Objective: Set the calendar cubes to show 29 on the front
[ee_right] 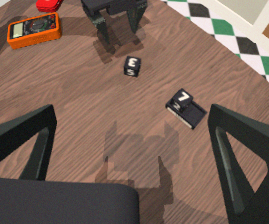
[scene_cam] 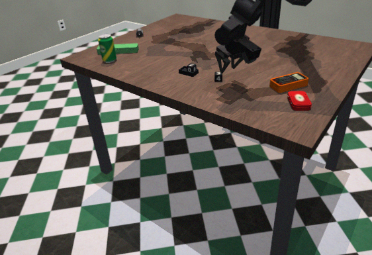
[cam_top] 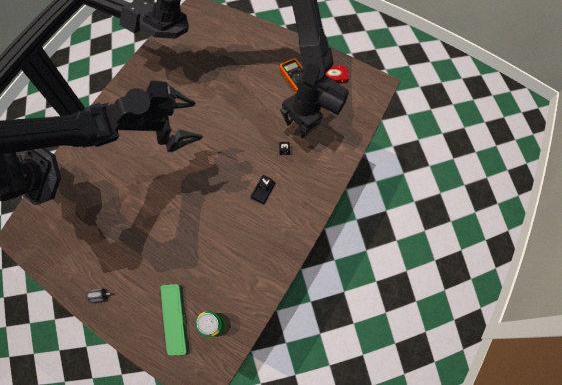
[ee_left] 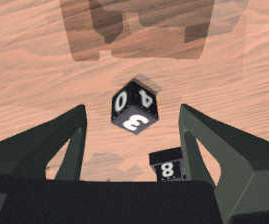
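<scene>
The black calendar tray lies 19 cm to the right of my left hand and 6 cm below it. The rest, counted from my left hand: green case 64 cm to the right, 5 cm below, 1 cm behind; black cube 5 cm to the right, 5 cm below, 1 cm behind; red box 26 cm to the left, 5 cm below.
</scene>
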